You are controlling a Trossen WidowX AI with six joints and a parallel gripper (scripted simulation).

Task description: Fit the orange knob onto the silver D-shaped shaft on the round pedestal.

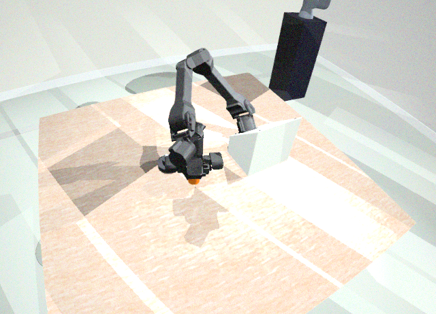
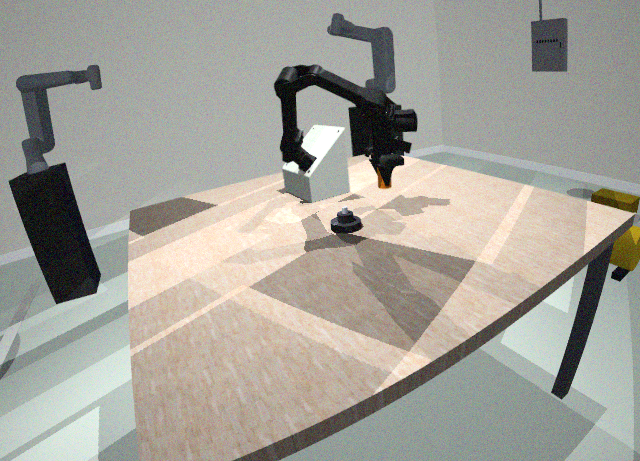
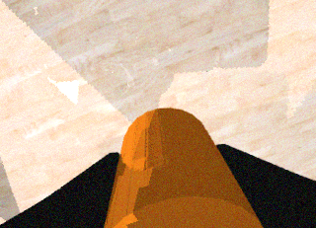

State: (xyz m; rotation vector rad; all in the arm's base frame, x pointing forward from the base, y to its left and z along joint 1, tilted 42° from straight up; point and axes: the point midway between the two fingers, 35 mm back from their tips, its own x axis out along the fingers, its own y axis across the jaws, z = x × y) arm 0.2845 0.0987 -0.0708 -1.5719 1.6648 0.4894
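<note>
My gripper tip is 17 cm to the left of the round pedestal, 5 cm short of it and 5 cm above it. Round my gripper tip: orange knob (3 cm above).
</note>
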